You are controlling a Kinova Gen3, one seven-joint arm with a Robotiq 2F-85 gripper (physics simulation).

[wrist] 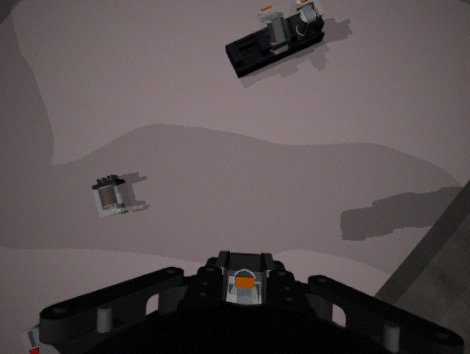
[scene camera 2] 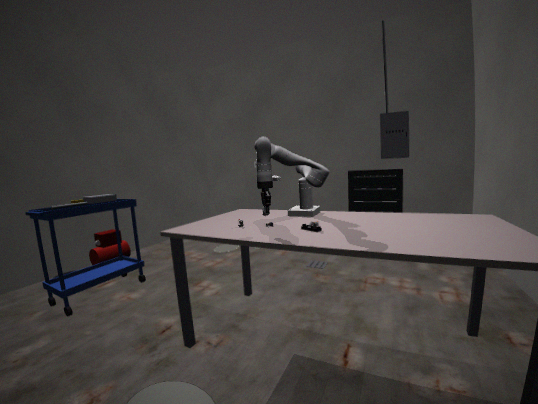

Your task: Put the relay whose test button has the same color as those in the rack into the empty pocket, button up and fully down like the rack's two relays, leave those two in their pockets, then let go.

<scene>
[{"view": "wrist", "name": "my gripper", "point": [244,266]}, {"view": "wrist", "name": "relay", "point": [244,286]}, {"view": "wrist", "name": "black rack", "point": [250,53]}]
</scene>
